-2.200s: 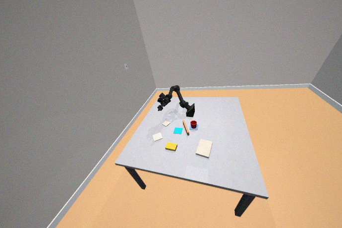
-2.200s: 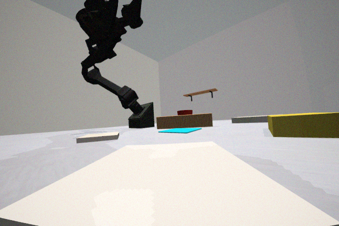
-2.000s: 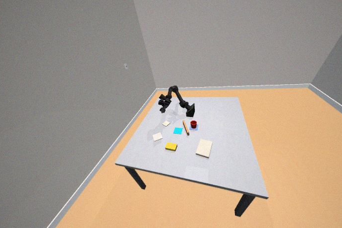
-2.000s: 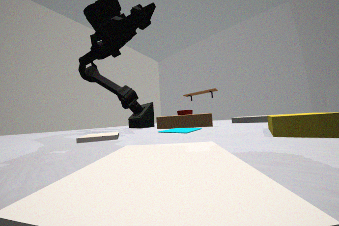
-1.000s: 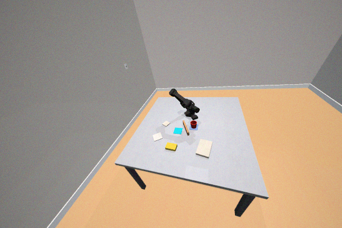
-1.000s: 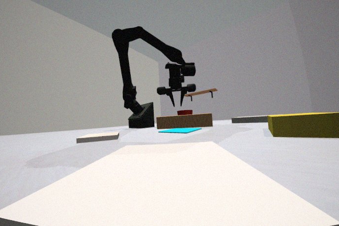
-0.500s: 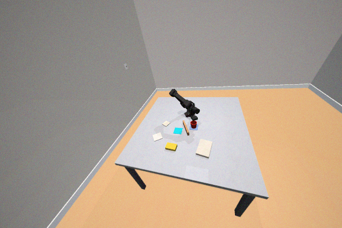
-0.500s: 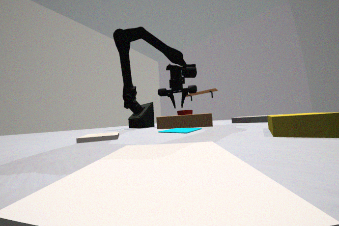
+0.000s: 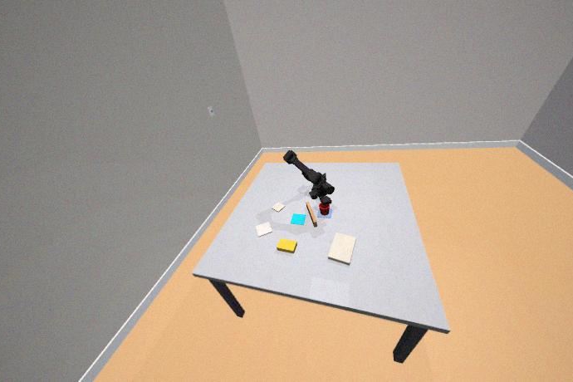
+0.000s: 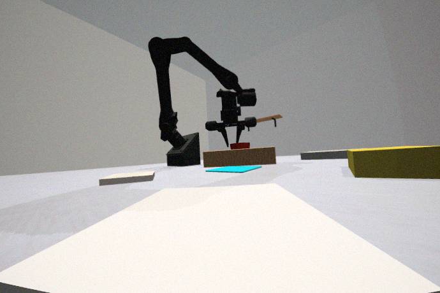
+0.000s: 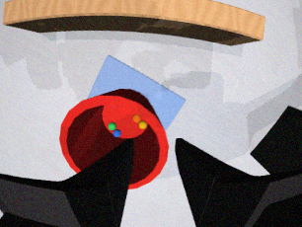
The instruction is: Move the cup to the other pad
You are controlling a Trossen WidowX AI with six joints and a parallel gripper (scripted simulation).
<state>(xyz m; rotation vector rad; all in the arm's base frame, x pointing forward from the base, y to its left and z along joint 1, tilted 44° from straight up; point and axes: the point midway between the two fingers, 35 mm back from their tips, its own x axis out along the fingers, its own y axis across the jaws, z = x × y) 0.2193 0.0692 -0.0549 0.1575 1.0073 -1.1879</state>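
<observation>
My gripper tip is now 20 mm short of the red cup, 10 mm to the right of it and 20 mm above it. From my gripper tip the other things lie so: thin wooden bar 70 mm ahead, 70 mm to the right, 50 mm below; then cyan pad 120 mm ahead, 150 mm to the right, 70 mm below; then light blue pad 20 mm ahead, 20 mm to the left, 70 mm below.
</observation>
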